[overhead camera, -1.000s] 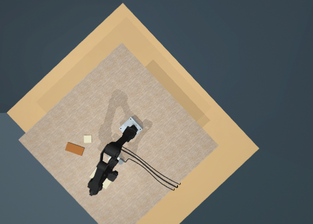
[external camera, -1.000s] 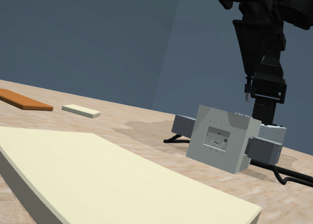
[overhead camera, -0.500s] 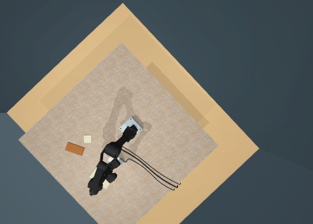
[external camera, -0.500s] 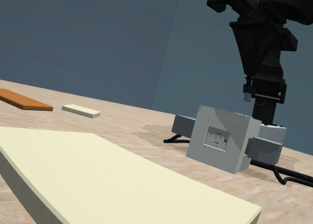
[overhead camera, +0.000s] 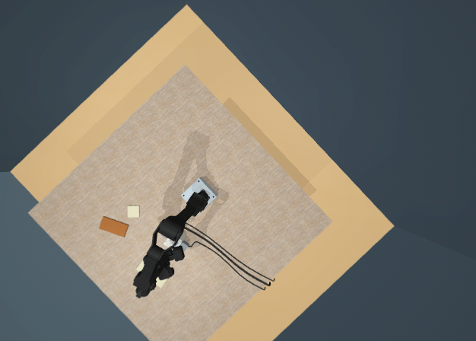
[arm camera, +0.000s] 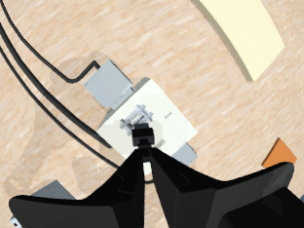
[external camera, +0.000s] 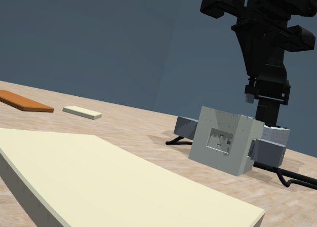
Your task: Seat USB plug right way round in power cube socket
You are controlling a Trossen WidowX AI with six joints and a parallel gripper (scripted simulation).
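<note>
Now: gripper tip 2 cm above the dark USB plug. The rest, counted from my gripper tip: large cream slab 23 cm ahead, 6 cm to the left, 13 cm below; then orange slab 27 cm ahead, 29 cm to the right, 13 cm below; then small cream tile 12 cm ahead, 29 cm to the right, 13 cm below.
</note>
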